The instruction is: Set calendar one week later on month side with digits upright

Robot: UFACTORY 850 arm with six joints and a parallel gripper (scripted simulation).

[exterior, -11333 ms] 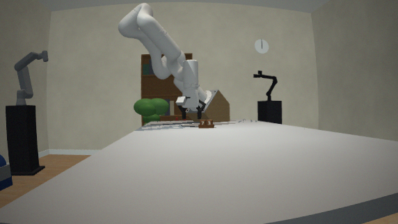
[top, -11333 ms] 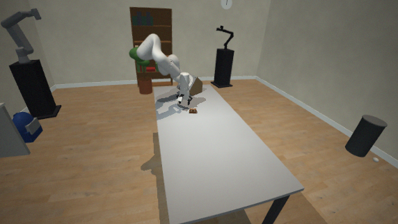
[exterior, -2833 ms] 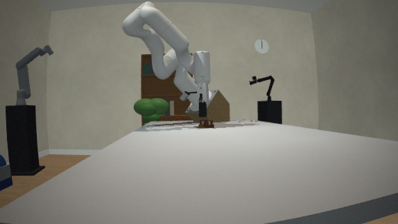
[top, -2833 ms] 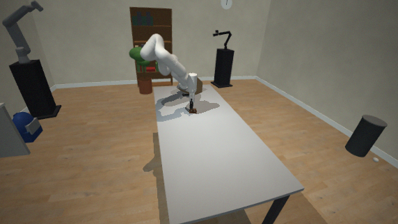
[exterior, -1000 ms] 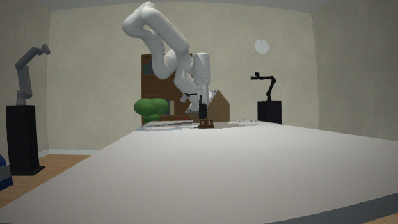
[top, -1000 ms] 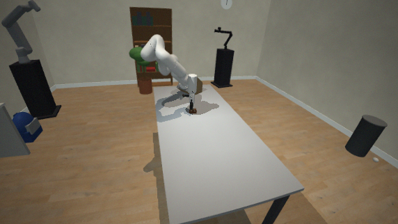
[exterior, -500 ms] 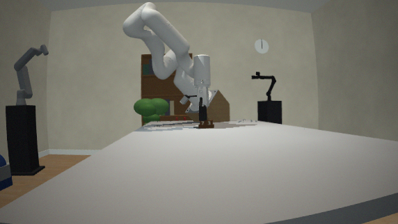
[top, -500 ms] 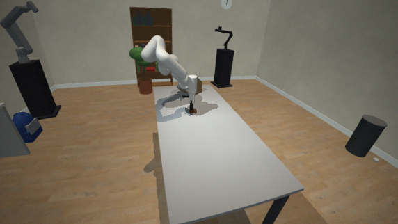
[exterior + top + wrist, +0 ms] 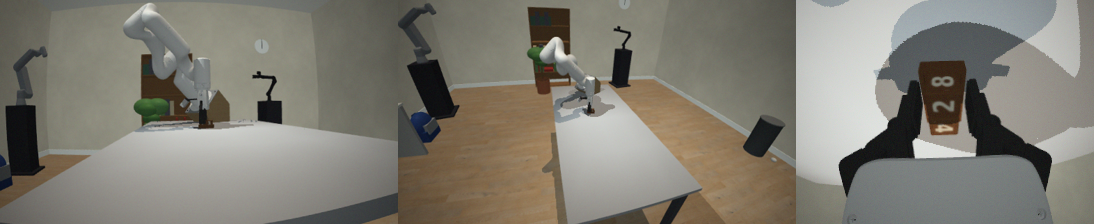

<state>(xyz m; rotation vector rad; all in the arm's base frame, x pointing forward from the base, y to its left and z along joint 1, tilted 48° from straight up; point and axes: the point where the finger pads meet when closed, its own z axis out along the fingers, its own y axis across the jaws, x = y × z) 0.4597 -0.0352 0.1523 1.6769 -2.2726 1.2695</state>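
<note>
Right now the brown cube is 2 cm below my hand. Also, from my hand: tray 3 cm below, 2 cm to the left, 1 cm ahead.
</note>
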